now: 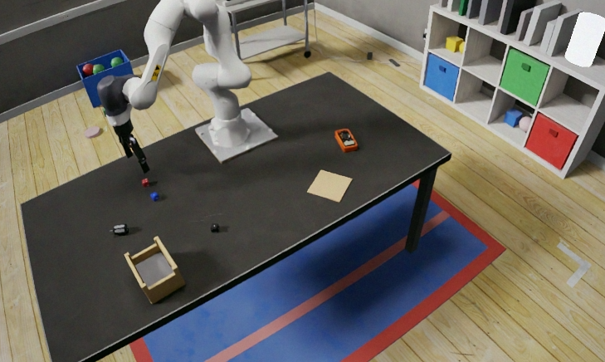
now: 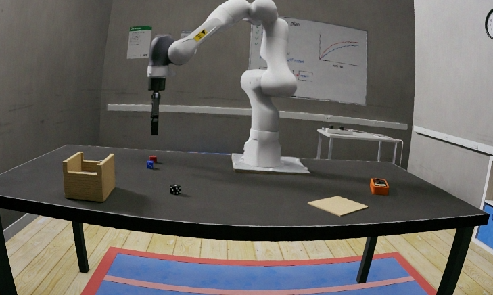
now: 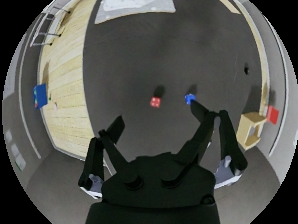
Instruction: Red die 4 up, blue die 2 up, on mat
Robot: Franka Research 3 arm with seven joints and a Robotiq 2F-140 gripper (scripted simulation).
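Right now my hand is 120 mm above the red die. Round my hand: dark object (200 mm ahead, 180 mm to the right, 120 mm below); then black die (400 mm ahead, 160 mm to the left, 120 mm below); then blue die (120 mm below, 110 mm ahead, 10 mm to the left).
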